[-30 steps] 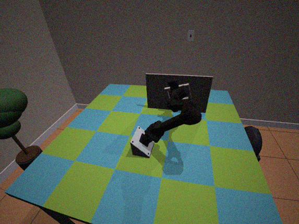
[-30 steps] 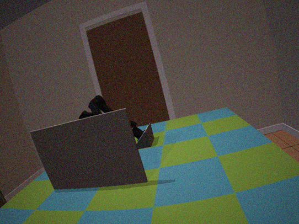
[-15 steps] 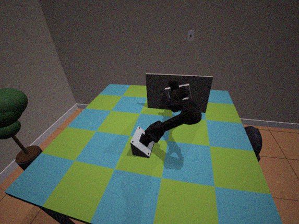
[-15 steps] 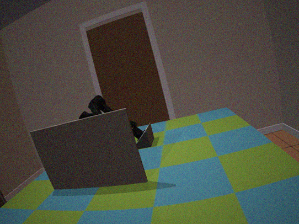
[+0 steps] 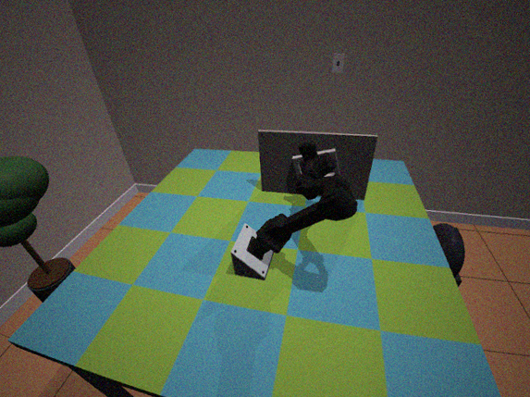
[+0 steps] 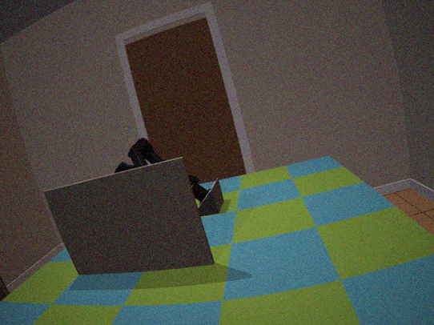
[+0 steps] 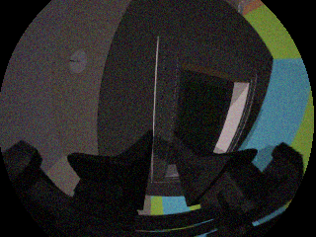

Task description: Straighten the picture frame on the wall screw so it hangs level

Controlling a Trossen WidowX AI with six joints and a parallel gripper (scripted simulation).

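Right now the picture frame is 20 mm to the right of my gripper tip and 50 mm below it.
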